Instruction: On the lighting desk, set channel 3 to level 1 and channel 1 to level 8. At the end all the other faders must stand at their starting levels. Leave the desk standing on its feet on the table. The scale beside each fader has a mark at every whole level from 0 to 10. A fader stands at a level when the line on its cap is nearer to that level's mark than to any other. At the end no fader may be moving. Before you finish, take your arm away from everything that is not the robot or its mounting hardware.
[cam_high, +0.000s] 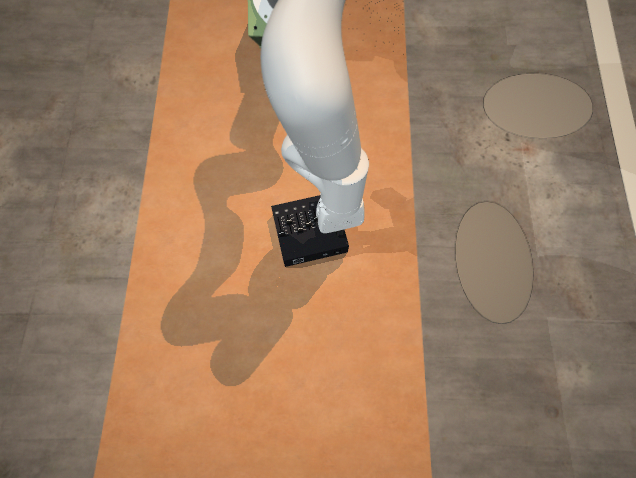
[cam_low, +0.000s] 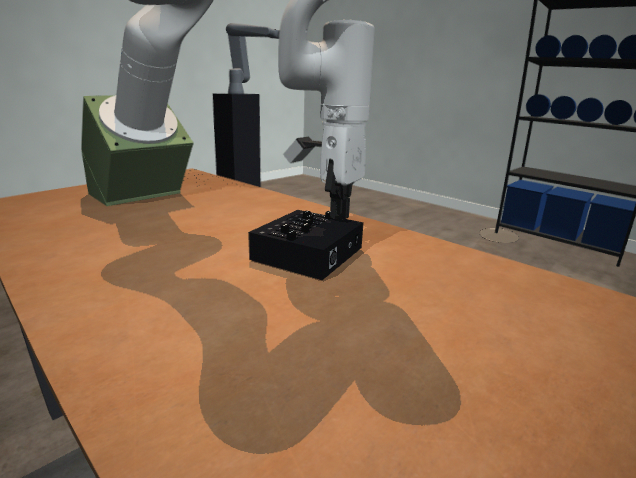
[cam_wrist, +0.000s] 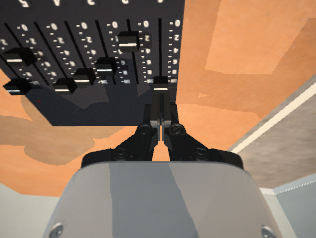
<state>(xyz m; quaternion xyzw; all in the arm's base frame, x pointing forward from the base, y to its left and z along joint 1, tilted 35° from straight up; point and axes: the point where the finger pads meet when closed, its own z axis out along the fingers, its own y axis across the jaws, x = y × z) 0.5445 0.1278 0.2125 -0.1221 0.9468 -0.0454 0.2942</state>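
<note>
The channel 3 cap is 50 mm to the right of my hand, 30 mm behind it and 20 mm below it. The rest, counted from my hand: channel 2 cap 50 mm behind, 40 mm to the right, 20 mm below; then channel 1 cap 20 mm below, 20 mm behind, 10 mm to the right.
</note>
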